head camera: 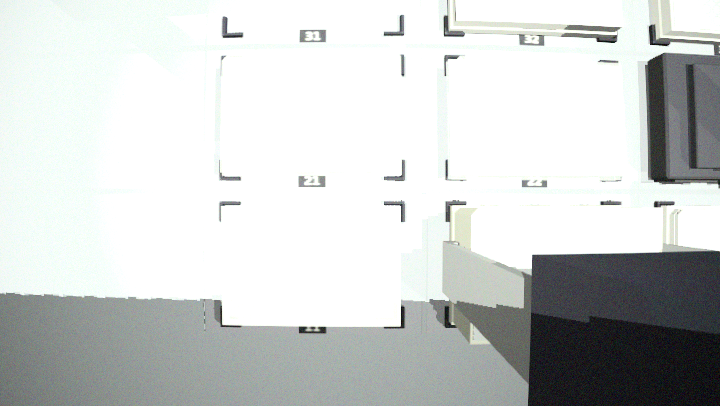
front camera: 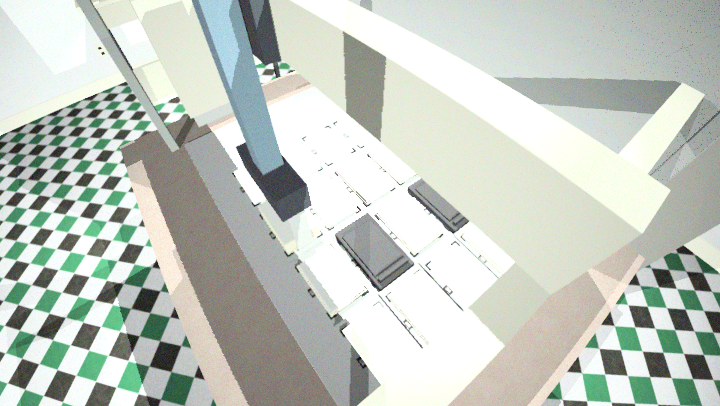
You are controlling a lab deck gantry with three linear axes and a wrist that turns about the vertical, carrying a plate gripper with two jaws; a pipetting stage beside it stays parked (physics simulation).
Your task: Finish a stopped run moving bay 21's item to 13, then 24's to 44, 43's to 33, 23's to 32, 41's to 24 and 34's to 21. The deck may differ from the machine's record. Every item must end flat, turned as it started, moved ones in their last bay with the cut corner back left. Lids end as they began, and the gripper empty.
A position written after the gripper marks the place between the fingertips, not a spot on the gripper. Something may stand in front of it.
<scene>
gripper: head camera 540,265; front camera 289,223
</scene>
